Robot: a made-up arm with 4 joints.
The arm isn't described. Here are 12 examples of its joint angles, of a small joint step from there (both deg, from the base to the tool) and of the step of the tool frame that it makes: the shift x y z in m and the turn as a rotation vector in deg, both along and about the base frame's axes.
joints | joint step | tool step
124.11 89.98 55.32 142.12 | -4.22 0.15 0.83 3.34 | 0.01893 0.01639 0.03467 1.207 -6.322 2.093
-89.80 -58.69 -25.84 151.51 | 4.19 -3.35 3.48 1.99 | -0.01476 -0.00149 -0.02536 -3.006 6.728 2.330
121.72 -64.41 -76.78 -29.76 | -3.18 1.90 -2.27 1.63 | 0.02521 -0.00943 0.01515 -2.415 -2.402 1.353
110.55 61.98 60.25 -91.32 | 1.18 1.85 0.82 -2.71 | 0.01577 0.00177 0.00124 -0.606 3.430 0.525
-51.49 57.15 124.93 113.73 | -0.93 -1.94 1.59 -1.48 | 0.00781 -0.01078 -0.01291 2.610 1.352 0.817
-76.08 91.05 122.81 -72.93 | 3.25 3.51 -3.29 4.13 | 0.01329 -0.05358 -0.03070 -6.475 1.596 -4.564
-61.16 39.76 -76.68 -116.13 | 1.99 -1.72 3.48 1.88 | -0.02248 0.01388 -0.02078 1.827 5.336 1.468
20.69 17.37 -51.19 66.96 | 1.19 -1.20 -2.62 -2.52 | 0.00459 0.00356 0.00040 0.824 -0.794 1.188
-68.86 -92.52 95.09 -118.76 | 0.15 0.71 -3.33 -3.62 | 0.01436 0.00021 -0.00570 0.948 2.361 1.912
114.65 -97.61 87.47 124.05 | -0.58 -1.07 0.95 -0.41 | 0.00668 0.00950 -0.00308 0.579 -0.880 -1.607
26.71 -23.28 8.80 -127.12 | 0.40 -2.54 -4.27 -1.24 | -0.00419 0.00433 -0.00756 3.216 -1.484 -3.489
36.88 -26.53 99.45 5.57 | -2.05 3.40 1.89 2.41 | -0.01225 -0.01857 -0.03849 -4.191 -3.947 3.121
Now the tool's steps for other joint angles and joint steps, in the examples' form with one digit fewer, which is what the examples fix.
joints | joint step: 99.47 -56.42 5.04 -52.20 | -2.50 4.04 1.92 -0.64
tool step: -0.0185 0.0249 0.0363 2.12 -3.96 3.94
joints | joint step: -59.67 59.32 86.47 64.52 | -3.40 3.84 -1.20 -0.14
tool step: -0.0297 -0.0065 0.0266 -1.52 -5.30 -2.84
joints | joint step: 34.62 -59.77 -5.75 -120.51 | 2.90 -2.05 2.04 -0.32
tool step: 0.0202 -0.0223 0.0061 2.60 3.06 1.13
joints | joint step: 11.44 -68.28 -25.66 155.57 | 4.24 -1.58 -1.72 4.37
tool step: -0.0372 0.0196 0.0418 1.38 9.24 -2.88
